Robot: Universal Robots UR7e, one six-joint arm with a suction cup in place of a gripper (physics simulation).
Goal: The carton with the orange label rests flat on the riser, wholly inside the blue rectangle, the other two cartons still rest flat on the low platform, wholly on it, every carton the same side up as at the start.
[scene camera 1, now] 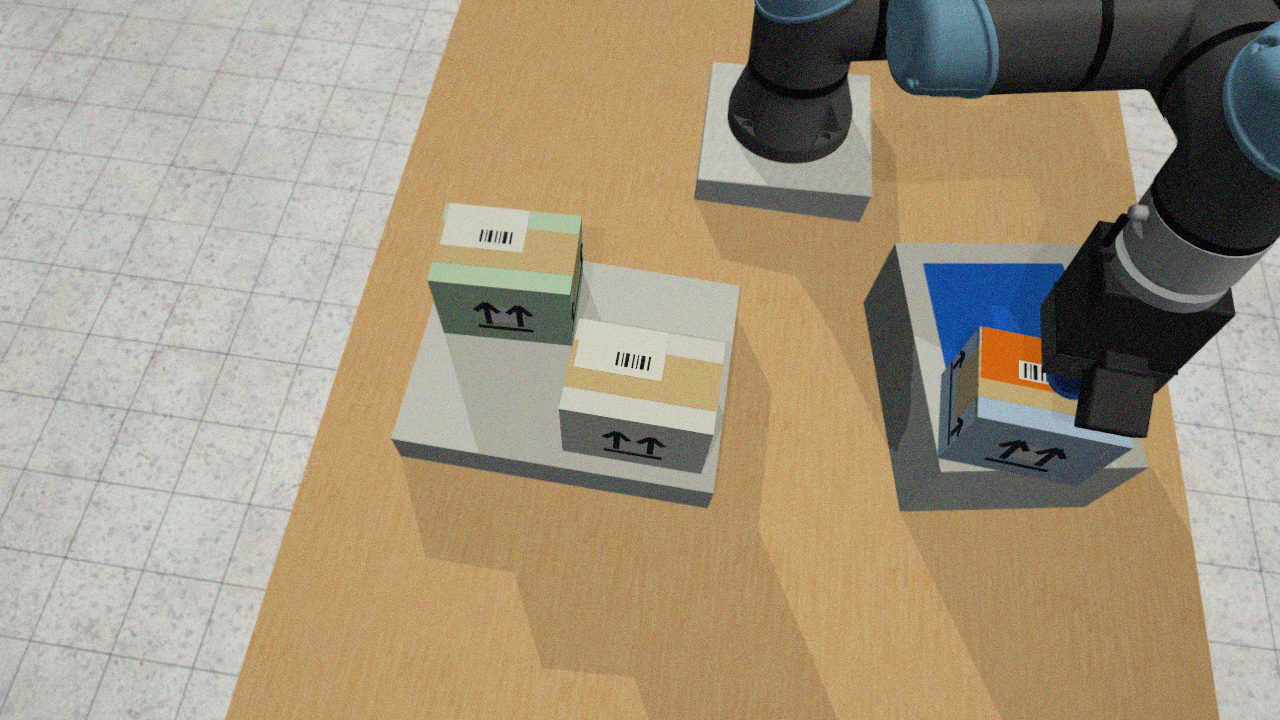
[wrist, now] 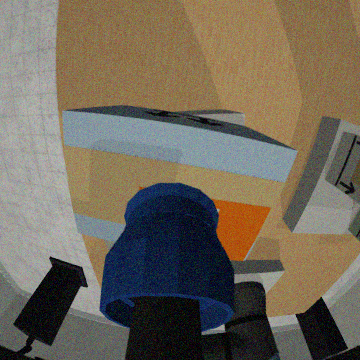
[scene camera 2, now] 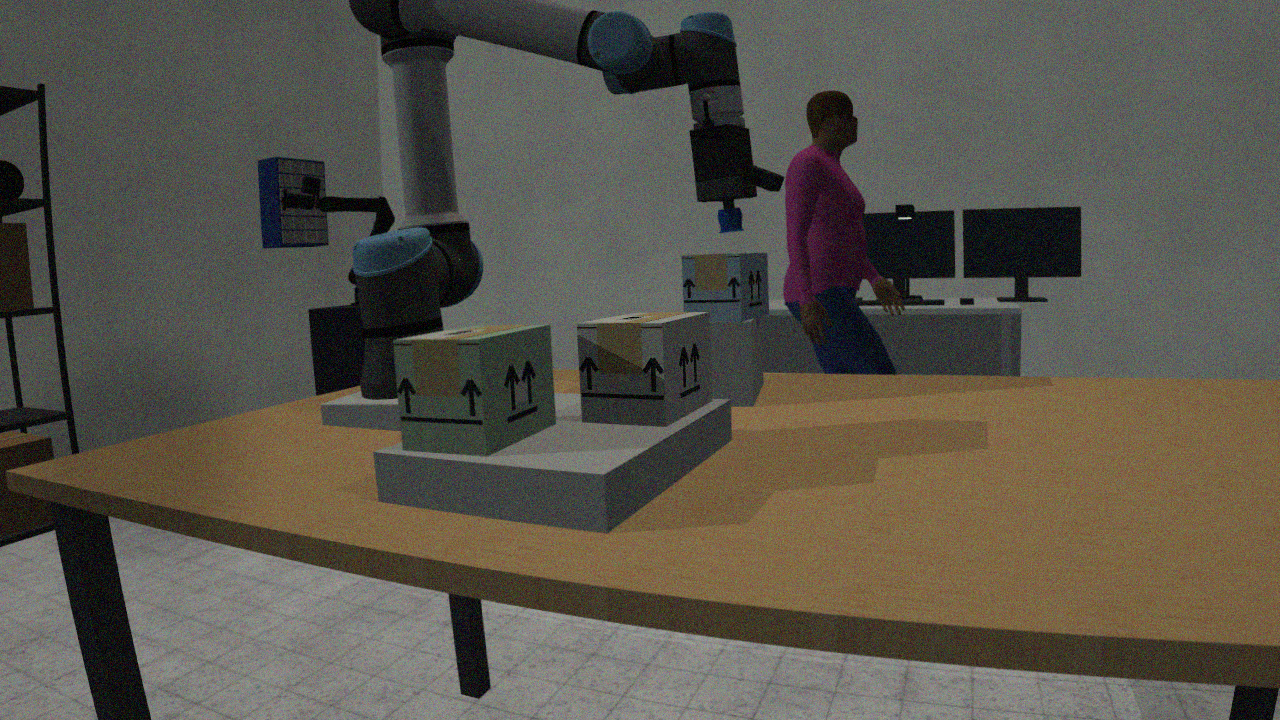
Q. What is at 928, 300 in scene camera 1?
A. A riser.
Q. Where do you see a riser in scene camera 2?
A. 736, 347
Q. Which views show the light blue carton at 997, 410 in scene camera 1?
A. Scene camera 1, the wrist view and scene camera 2: all of them.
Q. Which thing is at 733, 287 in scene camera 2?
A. A light blue carton.
